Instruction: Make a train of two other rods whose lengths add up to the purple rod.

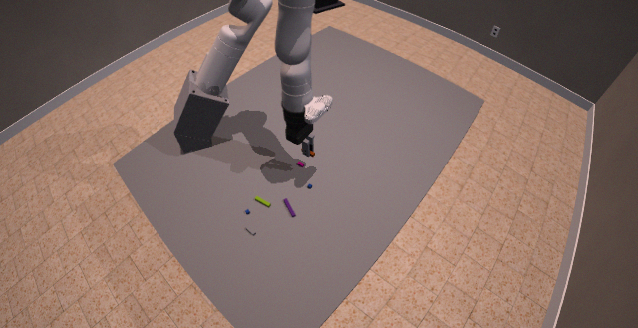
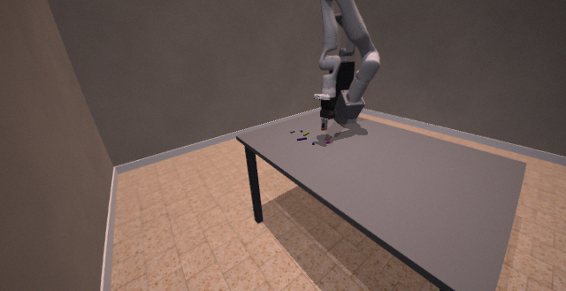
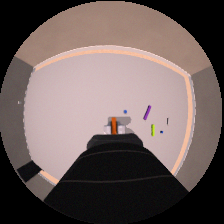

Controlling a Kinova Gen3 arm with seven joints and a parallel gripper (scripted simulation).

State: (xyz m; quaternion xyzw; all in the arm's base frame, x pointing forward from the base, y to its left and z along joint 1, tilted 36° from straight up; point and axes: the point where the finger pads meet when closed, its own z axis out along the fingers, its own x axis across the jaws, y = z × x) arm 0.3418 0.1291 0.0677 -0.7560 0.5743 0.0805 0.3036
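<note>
Right now my hand is 11 cm above the magenta rod, 3 cm past it and 1 cm to the left of it. From my hand the other things lie so: orange rod: 1 cm below; purple rod: 12 cm to the right, 11 cm below, 7 cm ahead; lime rod: 17 cm to the right, 11 cm below, 1 cm ahead.
</note>
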